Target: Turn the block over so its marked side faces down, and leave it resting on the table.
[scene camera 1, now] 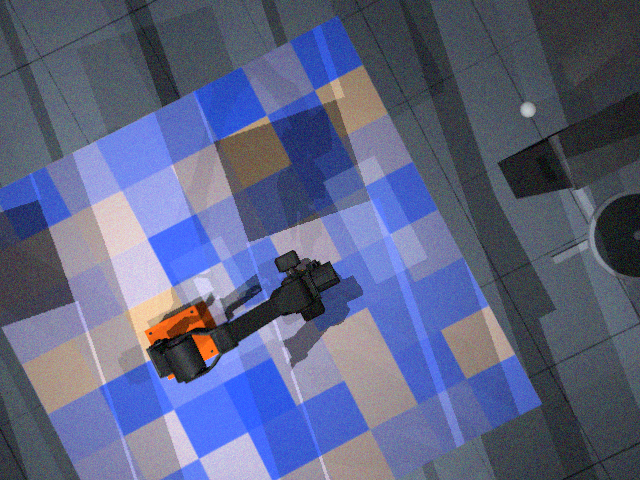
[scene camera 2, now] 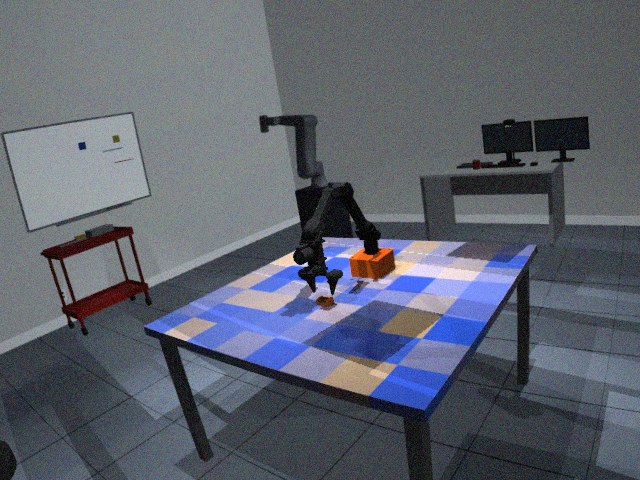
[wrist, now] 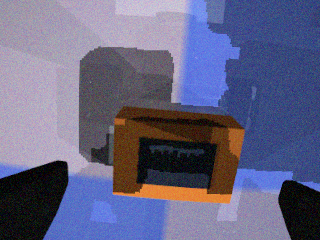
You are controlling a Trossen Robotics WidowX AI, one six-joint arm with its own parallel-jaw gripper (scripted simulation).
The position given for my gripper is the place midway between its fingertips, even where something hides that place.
Note:
My gripper (scene camera 1: 301,281) is open and holds nothing.
My gripper is seen too in scene camera 2 (scene camera 2: 323,293) and in the wrist view (wrist: 177,183).

